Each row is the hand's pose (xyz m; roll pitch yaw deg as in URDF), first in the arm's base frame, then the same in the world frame.
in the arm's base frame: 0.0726 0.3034 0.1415 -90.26 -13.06 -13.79
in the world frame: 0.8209 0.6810 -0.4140 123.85 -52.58 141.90
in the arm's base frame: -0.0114 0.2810 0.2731 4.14 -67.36 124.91
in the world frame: 0.7100 0.6204 -0.5083 -20.97 39.04 167.08
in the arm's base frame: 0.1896 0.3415 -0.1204 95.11 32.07 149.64
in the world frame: 1.0517 0.7670 -0.2620 -90.37 39.65 -7.91
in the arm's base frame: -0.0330 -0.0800 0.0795 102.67 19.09 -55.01
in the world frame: 0.8190 0.3054 -0.2692 -167.01 -70.83 -86.84
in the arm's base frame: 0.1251 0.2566 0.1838 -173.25 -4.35 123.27
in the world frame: 0.7587 0.6758 -0.3608 62.38 64.52 56.95
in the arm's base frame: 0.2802 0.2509 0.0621 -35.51 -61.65 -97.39
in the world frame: 0.8381 0.7555 -0.1988 86.75 3.76 -158.03
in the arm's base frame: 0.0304 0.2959 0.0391 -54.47 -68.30 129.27
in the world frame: 0.9260 0.6451 -0.4111 -74.03 38.80 169.49
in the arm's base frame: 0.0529 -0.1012 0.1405 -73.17 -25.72 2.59
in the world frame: 0.7372 0.3414 -0.2096 150.36 -33.07 136.22
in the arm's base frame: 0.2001 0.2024 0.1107 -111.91 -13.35 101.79
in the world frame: 0.7993 0.6719 -0.2501 145.76 48.04 86.97
